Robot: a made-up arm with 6 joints.
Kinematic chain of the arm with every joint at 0, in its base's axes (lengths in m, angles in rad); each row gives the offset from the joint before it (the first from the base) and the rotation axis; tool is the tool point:
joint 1: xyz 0 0 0.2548 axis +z
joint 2: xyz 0 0 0 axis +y
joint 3: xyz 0 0 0.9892 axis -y
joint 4: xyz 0 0 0 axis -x
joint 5: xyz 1.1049 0 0 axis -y
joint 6: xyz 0 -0.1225 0 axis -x
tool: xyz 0 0 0
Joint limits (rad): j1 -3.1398..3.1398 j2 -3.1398..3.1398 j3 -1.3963..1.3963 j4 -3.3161..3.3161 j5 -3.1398..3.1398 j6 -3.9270..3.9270
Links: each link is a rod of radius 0.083 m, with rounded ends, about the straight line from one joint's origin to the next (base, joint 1, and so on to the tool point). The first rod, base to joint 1, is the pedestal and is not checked.
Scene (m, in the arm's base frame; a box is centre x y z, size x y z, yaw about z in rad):
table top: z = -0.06
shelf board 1: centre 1.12 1 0.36 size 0.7 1.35 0.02 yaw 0.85
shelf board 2: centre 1.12 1 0.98 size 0.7 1.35 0.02 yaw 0.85
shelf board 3: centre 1.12 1 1.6 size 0.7 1.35 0.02 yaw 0.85
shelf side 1: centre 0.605 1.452 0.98 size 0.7 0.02 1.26 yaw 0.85
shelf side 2: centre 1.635 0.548 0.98 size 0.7 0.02 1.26 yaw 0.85
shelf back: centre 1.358 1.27 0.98 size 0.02 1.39 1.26 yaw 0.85
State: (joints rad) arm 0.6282 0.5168 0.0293 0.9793 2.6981 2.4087
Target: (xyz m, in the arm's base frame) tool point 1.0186 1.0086 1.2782
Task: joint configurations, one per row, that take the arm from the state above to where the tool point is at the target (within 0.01 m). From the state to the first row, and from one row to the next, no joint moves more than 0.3 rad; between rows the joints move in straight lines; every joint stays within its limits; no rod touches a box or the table.
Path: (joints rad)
1: 0.5868 0.3493 -0.1805 0.9620 2.6981 2.4087
2: 0.5453 0.1819 -0.3902 0.9446 2.6981 2.4087
3: 0.5039 0.0144 -0.6000 0.9273 2.6981 2.4087
4: 0.6596 -0.1017 -0.4287 0.9514 2.6981 2.4087
5: 0.8154 -0.2179 -0.2575 0.9756 2.6981 2.4087
6: 0.8206 0.0589 0.0326 0.9934 2.6981 2.4087
7: 0.8258 0.3357 0.3226 1.0112 2.6981 2.4087

